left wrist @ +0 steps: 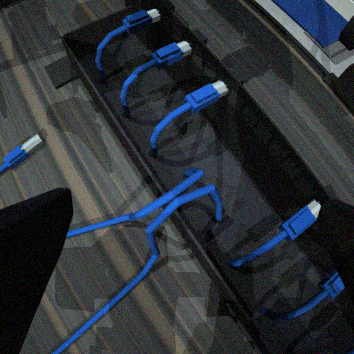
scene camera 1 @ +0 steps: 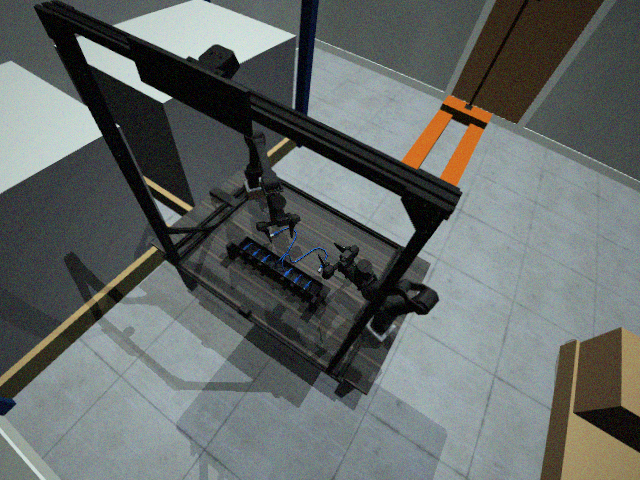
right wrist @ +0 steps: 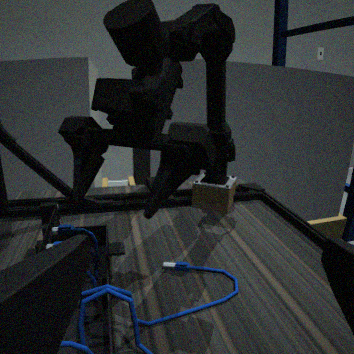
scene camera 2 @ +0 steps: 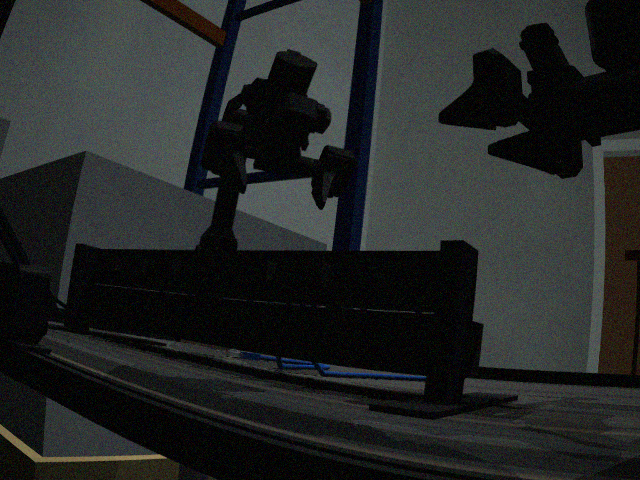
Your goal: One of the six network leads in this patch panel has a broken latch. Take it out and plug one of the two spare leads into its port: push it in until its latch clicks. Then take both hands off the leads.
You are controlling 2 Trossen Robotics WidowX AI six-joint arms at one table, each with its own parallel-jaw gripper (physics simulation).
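Frame: origin at the left arm's base, x ahead, y left, z up, level; metres.
Where they show: left gripper, fingertip midpoint: (left wrist: pixel 200 206) (scene camera 1: pixel 281 240) (right wrist: pixel 108 208) (scene camera 2: pixel 283 198); right gripper, fingertip midpoint: (scene camera 1: pixel 326 248) (right wrist: pixel 209 250) (scene camera 2: pixel 465 135); left arm's base at its link origin: (scene camera 1: pixel 254 183) (right wrist: pixel 215 179); right arm's base at its link origin: (scene camera 1: pixel 380 325).
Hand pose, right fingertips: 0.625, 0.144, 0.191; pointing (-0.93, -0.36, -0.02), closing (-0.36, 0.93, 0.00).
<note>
Things, the pixels of their top centre, and the offset from my right fingertips, as dx, dy, dz. "spot": a spot on its surface instead.
- black patch panel at its top centre: (left wrist: pixel 258 143) (scene camera 2: pixel 238 254) (scene camera 1: pixel 274 264) -0.075, -0.197, -0.151
- lead at its top centre: (left wrist: pixel 213 86) -0.019, -0.169, -0.165
- spare plug at a spot on its surface: (right wrist: pixel 176 265) (scene camera 1: pixel 274 234) spot: -0.302, -0.128, -0.251
- panel's end post at its top centre: (scene camera 2: pixel 459 245) (scene camera 1: pixel 314 299) +0.137, -0.093, -0.151
The black patch panel (scene camera 1: pixel 232 250) (scene camera 2: pixel 268 320) (left wrist: pixel 105 102) stands on the table. Blue leads with clear plugs sit along it, among them one lead (left wrist: pixel 205 96) and another (left wrist: pixel 301 221); which latch is broken I cannot tell. Two spare leads' cables come out of the panel's middle. One spare plug (scene camera 1: pixel 272 235) (left wrist: pixel 17 156) (right wrist: pixel 176 265) lies on the table, the other spare plug (scene camera 1: pixel 320 268) lies near the right gripper in scene camera 1. My left gripper (scene camera 1: pixel 281 236) (scene camera 2: pixel 282 199) (right wrist: pixel 108 208) is open, above the panel's plug-side area. My right gripper (scene camera 1: pixel 327 251) (scene camera 2: pixel 464 133) (right wrist: pixel 209 250) is open and empty, raised above the table.
A black frame (scene camera 1: pixel 351 149) spans over the table. Low black rails run along the table's edges. The panel's end post (scene camera 2: pixel 457 310) stands on a flat foot. A blue cart platform (left wrist: pixel 320 20) shows beyond the table in the left wrist view.
</note>
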